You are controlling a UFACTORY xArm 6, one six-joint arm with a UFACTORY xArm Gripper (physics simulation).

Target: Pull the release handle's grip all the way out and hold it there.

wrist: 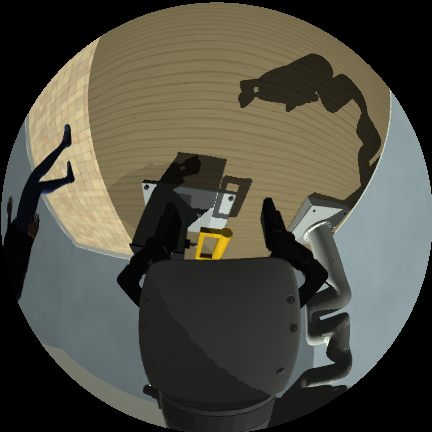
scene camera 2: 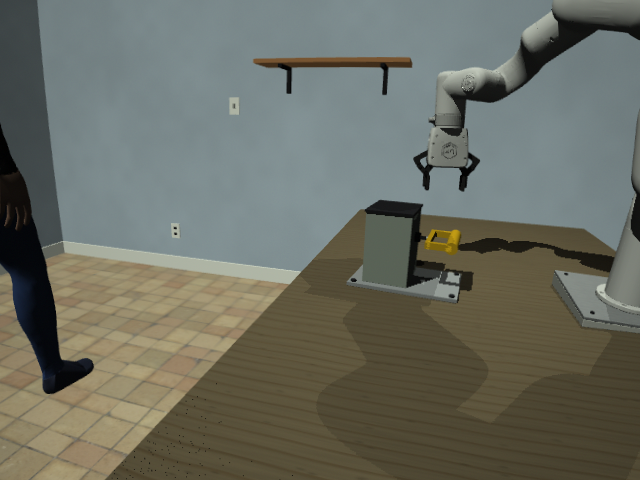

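The release handle's yellow grip (scene camera 2: pixel 454 241) (wrist: pixel 222 244) is a bar at the outer end of a yellow frame. A short dark rod joins that frame to the side of an upright grey box with a black top (scene camera 2: pixel 389 250), which stands on a light grey base plate (scene camera 2: pixel 448 292) (wrist: pixel 227 205). My gripper (scene camera 2: pixel 444 186) (wrist: pixel 219 209) is open and empty, pointing down. It hangs above the yellow grip, apart from it. In the wrist view the grip shows between the two fingers, close to the palm's edge, which may hide part of the frame.
The box and its base plate stand on a wooden table (scene camera 2: pixel 289 392) (wrist: pixel 200 100). The arm's own base plate (scene camera 2: pixel 573 302) (wrist: pixel 312 212) is to the right. A person (scene camera 2: pixel 31 289) (wrist: pixel 30 200) stands beyond the table's left edge. A wooden shelf (scene camera 2: pixel 333 62) is on the wall.
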